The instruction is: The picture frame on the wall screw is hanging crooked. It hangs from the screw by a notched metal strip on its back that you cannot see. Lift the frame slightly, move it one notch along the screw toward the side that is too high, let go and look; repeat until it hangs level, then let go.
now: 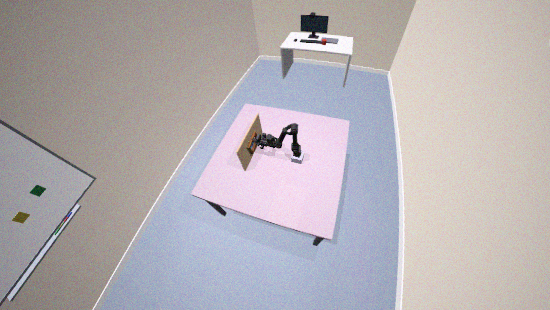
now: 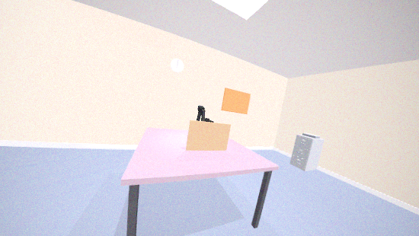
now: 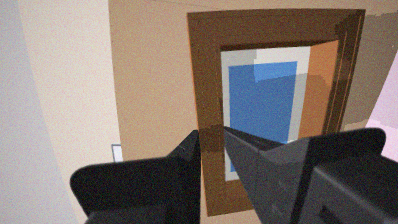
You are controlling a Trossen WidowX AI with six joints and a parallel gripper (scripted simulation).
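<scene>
Right now my gripper tip is 5 cm above the picture frame, 1 cm to the left of it and 1 cm short of it. Round my gripper tip: tan wall board (7 cm below, 3 cm ahead, 2 cm to the right).
</scene>
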